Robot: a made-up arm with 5 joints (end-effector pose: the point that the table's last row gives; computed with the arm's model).
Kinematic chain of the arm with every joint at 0, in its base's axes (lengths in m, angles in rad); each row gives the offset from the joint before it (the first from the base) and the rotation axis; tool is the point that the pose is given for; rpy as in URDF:
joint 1: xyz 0 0 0.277 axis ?
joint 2: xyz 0 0 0 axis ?
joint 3: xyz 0.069 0 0.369 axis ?
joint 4: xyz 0.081 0 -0.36 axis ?
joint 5: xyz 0.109 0 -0.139 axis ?
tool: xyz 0 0 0 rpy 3.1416 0 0
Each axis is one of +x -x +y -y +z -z.
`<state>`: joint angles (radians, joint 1 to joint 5).
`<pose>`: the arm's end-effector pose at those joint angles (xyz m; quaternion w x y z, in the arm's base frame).
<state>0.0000 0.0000 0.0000 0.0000 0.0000</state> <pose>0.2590 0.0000 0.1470 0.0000 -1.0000 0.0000 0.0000</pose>
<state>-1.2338 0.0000 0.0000 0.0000 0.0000</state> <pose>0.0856 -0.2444 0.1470 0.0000 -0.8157 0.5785 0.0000</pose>
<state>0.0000 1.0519 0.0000 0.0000 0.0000</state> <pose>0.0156 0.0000 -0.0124 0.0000 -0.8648 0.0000 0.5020</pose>
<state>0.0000 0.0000 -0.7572 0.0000 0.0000</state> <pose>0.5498 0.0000 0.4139 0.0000 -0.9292 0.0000 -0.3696</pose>
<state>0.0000 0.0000 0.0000 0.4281 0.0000</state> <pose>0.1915 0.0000 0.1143 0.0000 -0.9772 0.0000 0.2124</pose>
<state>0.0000 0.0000 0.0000 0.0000 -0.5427</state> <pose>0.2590 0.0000 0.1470 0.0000 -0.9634 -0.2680 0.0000</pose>
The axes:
joint 1: +z
joint 2: +y
joint 3: +y
joint 4: +y
joint 5: -z

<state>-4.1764 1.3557 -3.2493 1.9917 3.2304</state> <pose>-0.4013 0.6756 0.3304 0.0223 0.8453 -0.5321 0.0436</pose>
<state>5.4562 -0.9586 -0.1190 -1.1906 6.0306</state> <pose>0.0878 -0.0954 0.6192 0.4657 0.4056 -0.1198 0.7773</pose>
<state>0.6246 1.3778 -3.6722 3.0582 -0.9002</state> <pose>0.4657 0.3357 0.4033 0.0512 -0.6711 -0.6409 0.3692</pose>
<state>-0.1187 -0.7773 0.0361 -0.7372 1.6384</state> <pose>0.2400 -0.0286 0.4733 0.4641 -0.4717 0.5689 -0.4884</pose>
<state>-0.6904 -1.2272 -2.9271 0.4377 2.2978</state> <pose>-0.6473 0.5346 0.6456 0.6904 0.0217 -0.2827 -0.6656</pose>
